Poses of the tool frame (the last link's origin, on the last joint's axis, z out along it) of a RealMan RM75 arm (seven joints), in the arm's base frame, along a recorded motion.
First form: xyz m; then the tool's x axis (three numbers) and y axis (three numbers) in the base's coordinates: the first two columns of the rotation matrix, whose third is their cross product.
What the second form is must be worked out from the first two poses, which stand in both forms.
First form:
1: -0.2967 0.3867 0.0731 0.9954 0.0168 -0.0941 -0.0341 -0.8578 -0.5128
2: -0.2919 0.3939 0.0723 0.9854 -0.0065 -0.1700 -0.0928 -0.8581 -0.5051
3: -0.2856 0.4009 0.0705 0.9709 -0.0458 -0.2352 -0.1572 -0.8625 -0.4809
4: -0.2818 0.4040 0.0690 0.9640 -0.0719 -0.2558 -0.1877 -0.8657 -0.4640
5: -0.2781 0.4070 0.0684 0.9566 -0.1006 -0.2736 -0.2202 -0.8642 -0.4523
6: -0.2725 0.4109 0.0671 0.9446 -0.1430 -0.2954 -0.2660 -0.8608 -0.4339
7: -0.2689 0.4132 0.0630 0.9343 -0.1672 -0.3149 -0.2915 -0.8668 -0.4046
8: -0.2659 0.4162 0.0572 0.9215 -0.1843 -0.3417 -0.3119 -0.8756 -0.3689
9: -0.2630 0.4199 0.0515 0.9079 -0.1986 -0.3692 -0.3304 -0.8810 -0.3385
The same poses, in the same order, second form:
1:
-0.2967 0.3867 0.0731
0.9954 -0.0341 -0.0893
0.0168 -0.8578 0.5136
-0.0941 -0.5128 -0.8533

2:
-0.2919 0.3939 0.0723
0.9854 -0.0928 -0.1426
-0.0065 -0.8581 0.5135
-0.1700 -0.5051 -0.8462

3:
-0.2856 0.4009 0.0705
0.9709 -0.1572 -0.1808
-0.0458 -0.8625 0.5039
-0.2352 -0.4809 -0.8446

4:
-0.2818 0.4040 0.0690
0.9640 -0.1877 -0.1881
-0.0719 -0.8657 0.4953
-0.2558 -0.4640 -0.8480

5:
-0.2781 0.4070 0.0684
0.9566 -0.2202 -0.1909
-0.1006 -0.8642 0.4929
-0.2736 -0.4523 -0.8488

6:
-0.2725 0.4109 0.0671
0.9446 -0.2660 -0.1922
-0.1430 -0.8608 0.4884
-0.2954 -0.4339 -0.8511

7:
-0.2689 0.4132 0.0630
0.9343 -0.2915 -0.2053
-0.1672 -0.8668 0.4698
-0.3149 -0.4046 -0.8586

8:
-0.2659 0.4162 0.0572
0.9215 -0.3119 -0.2312
-0.1843 -0.8756 0.4465
-0.3417 -0.3689 -0.8643

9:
-0.2630 0.4199 0.0515
0.9079 -0.3304 -0.2580
-0.1986 -0.8810 0.4293
-0.3692 -0.3385 -0.8655

